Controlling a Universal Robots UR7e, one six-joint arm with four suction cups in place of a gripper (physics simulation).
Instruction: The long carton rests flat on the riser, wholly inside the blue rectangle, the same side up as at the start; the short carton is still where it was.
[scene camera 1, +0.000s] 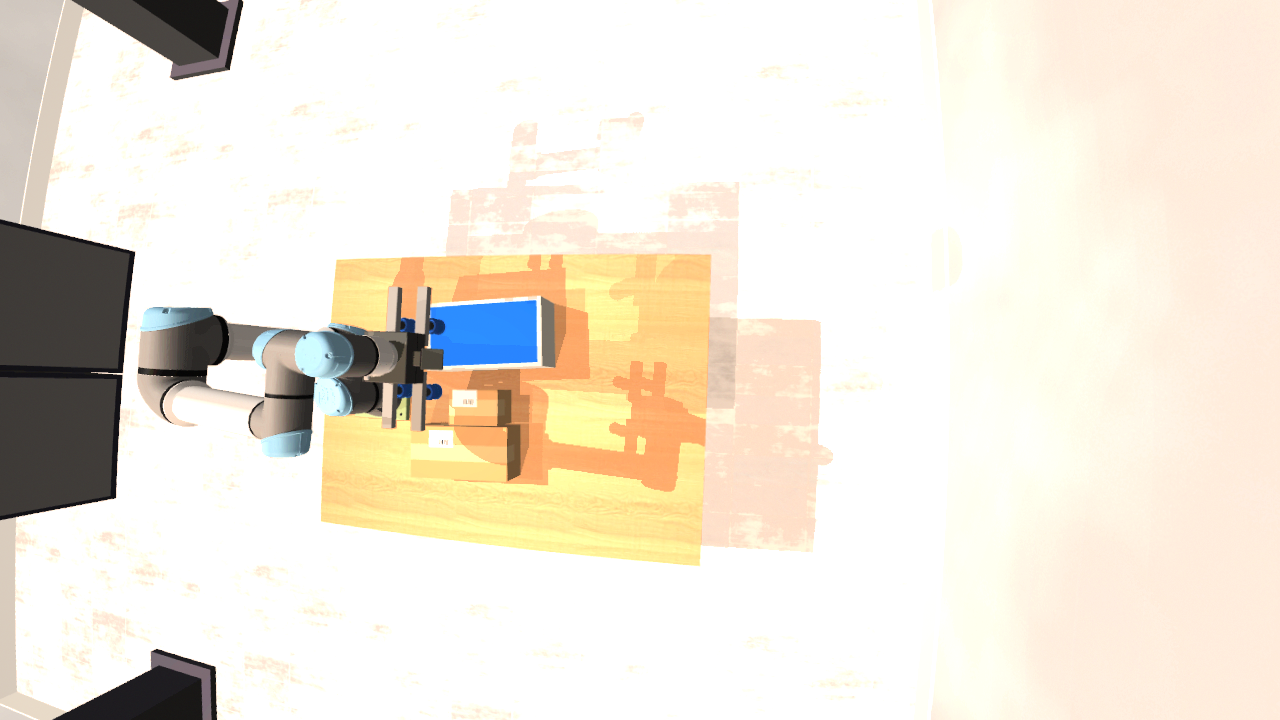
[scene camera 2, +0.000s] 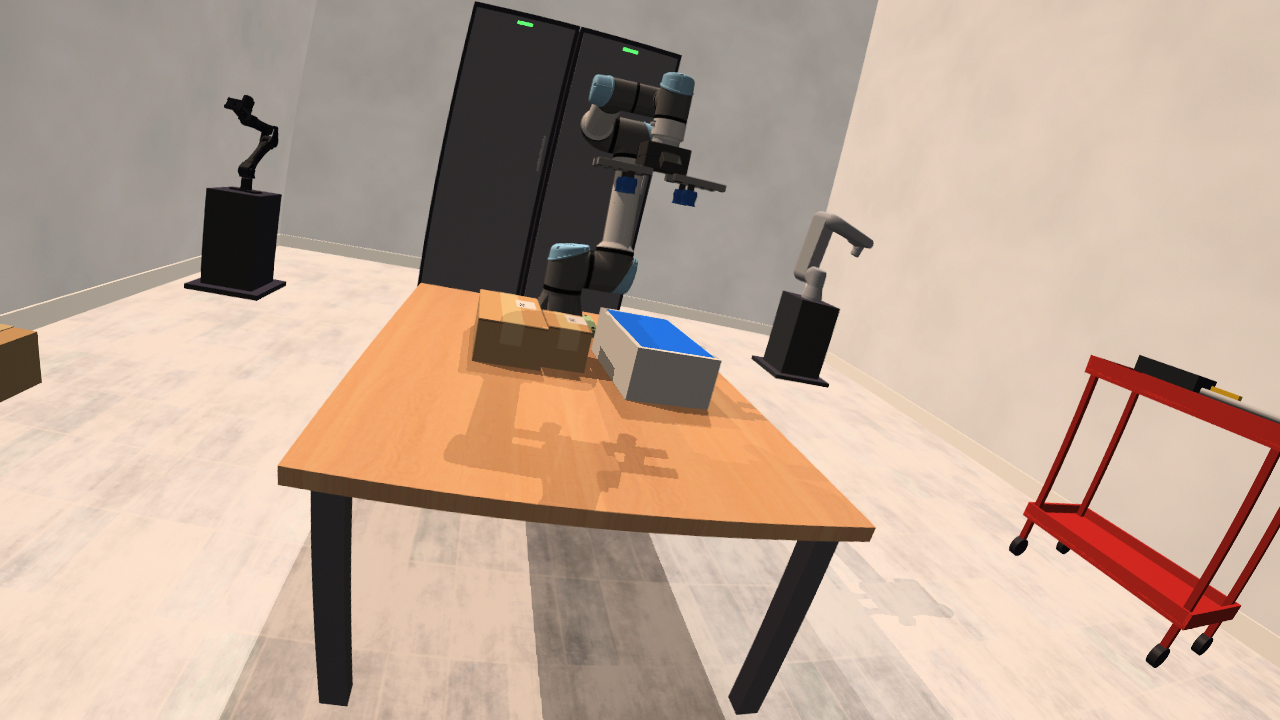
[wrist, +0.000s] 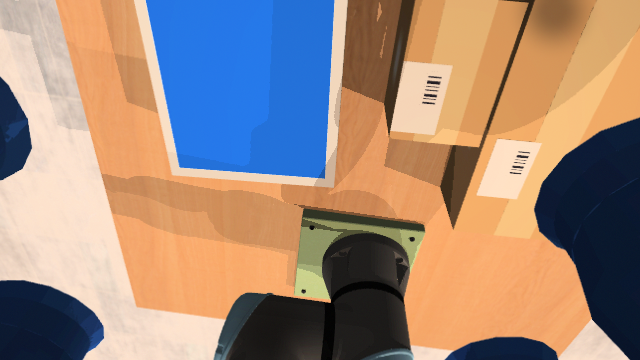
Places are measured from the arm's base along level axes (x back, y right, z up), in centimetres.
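Where they show: hand, tool point: (scene camera 2: 654, 198) (wrist: 279, 269); arm's base, link origin: (scene camera 1: 382, 393) (wrist: 365, 264).
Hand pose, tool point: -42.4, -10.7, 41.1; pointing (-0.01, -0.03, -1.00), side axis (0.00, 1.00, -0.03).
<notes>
Things, the pixels of their centre, and the offset from my tool point, as dx, dy, dz. Level surfaces: height alone.
- long carton, body centre: (wrist: 543, 113) (scene camera 2: 507, 326) (scene camera 1: 466, 450) +9.3, +26.4, -38.0
- short carton, body centre: (wrist: 442, 63) (scene camera 2: 562, 340) (scene camera 1: 480, 406) +5.1, +12.7, -38.0
- white riser, body centre: (wrist: 254, 13) (scene camera 2: 650, 354) (scene camera 1: 491, 336) +2.5, -8.9, -37.0
- blue rectangle, body centre: (wrist: 240, 27) (scene camera 2: 655, 331) (scene camera 1: 482, 333) +2.5, -8.9, -31.0
- wooden table, surface height: dz -43.0
The long carton (scene camera 1: 465, 460) (scene camera 2: 505, 344) (wrist: 530, 125) lies flat on the table, label side up. The short carton (scene camera 1: 478, 407) (scene camera 2: 567, 347) (wrist: 465, 60) lies close beside it, between it and the riser. The white riser (scene camera 1: 546, 331) (scene camera 2: 671, 380) (wrist: 250, 176) carries the blue rectangle (scene camera 1: 492, 331) (scene camera 2: 662, 335) (wrist: 215, 75), with no carton on it. My suction gripper (scene camera 1: 419, 358) (scene camera 2: 655, 189) is open and empty, held high above the table's robot-side part. In scene camera 1 it covers the riser's near end. Its dark blue cups show at the edges of the wrist view.
The wooden table (scene camera 1: 608, 528) (scene camera 2: 375, 447) (wrist: 200, 280) bears everything. My arm's green base plate (wrist: 312, 250) sits near the riser and cartons. Dark cabinets (scene camera 2: 501, 152) stand behind the arm. A red cart (scene camera 2: 1118, 559) stands to the right in scene camera 2.
</notes>
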